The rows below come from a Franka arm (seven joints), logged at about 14 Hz.
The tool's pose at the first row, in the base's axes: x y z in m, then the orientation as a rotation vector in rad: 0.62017, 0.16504, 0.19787, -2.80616, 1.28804, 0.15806
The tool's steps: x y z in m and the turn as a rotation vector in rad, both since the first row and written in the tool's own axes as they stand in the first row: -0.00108, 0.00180, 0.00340, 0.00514, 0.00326, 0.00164; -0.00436, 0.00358, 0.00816, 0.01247, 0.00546, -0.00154; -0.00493, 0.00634, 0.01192, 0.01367, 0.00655, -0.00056; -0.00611, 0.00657, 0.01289, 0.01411, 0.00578, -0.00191; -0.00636, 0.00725, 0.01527, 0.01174, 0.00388, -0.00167; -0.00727, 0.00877, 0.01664, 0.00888, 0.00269, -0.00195; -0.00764, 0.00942, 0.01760, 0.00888, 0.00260, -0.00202; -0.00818, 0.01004, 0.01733, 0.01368, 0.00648, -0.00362; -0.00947, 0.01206, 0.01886, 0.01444, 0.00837, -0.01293; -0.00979, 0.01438, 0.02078, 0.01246, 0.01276, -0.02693; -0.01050, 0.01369, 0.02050, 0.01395, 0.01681, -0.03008; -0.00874, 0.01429, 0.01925, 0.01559, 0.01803, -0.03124; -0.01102, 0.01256, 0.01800, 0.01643, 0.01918, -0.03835
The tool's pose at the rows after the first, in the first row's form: 0.61786, 0.16498, 0.19461, -2.80234, 1.28957, 0.15009; 0.61404, 0.16671, 0.19025, -2.79910, 1.28341, 0.14190; 0.61131, 0.16567, 0.18657, -2.79799, 1.28468, 0.13962; 0.61030, 0.16649, 0.18574, -2.79809, 1.28248, 0.14033; 0.60945, 0.16645, 0.18340, -2.79910, 1.28311, 0.14458; 0.60761, 0.16626, 0.18214, -2.80113, 1.28329, 0.14817; 0.60681, 0.16620, 0.18123, -2.80113, 1.28317, 0.14829; 0.60601, 0.16618, 0.18155, -2.79978, 1.28031, 0.13958; 0.60353, 0.16597, 0.18017, -2.80548, 1.26724, 0.13607; 0.60143, 0.16487, 0.17830, -2.81722, 1.24871, 0.13077; 0.60151, 0.16583, 0.17866, -2.81954, 1.24459, 0.12403; 0.60229, 0.16400, 0.17970, -2.81935, 1.24271, 0.12118; 0.60221, 0.16673, 0.18120, -2.82322, 1.23254, 0.11872
